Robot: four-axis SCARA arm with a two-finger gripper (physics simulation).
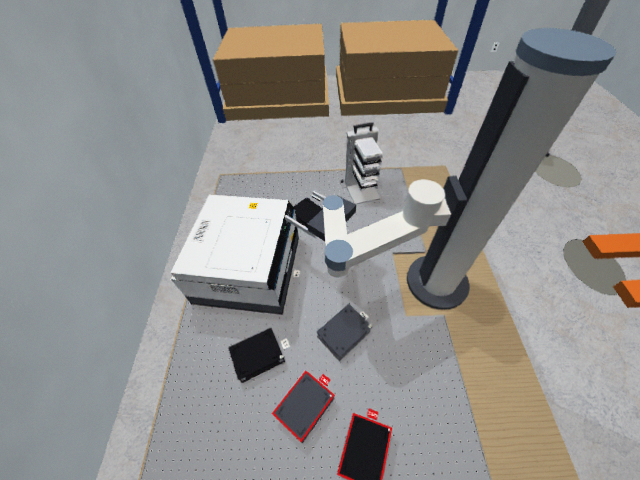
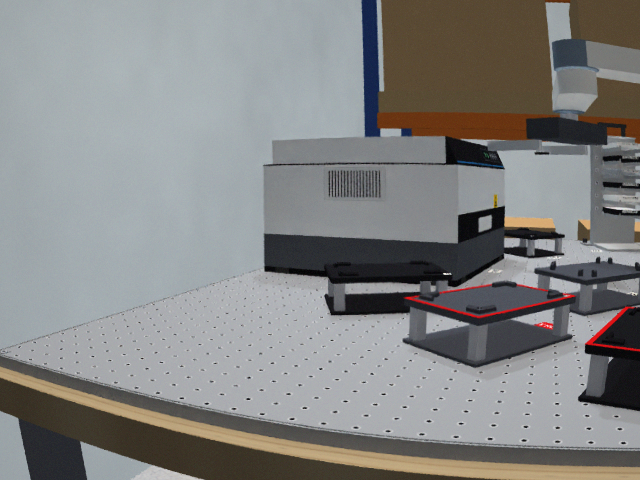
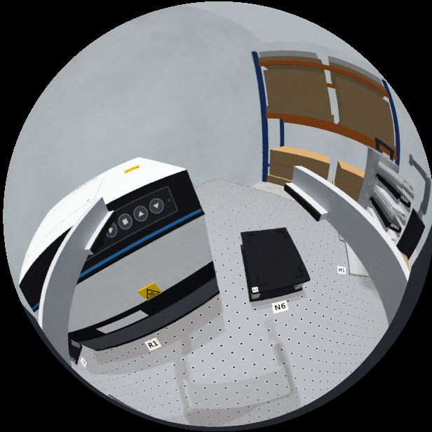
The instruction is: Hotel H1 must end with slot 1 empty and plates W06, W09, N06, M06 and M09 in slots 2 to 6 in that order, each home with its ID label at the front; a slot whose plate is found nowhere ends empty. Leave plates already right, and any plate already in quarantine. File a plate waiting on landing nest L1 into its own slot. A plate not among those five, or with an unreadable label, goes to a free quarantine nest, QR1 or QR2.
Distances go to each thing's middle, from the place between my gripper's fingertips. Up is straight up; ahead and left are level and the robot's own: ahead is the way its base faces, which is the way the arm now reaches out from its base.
My hand is 24 cm short of the white instrument (image 2: 423, 201), 15 cm above it and 13 cm to the right of it.
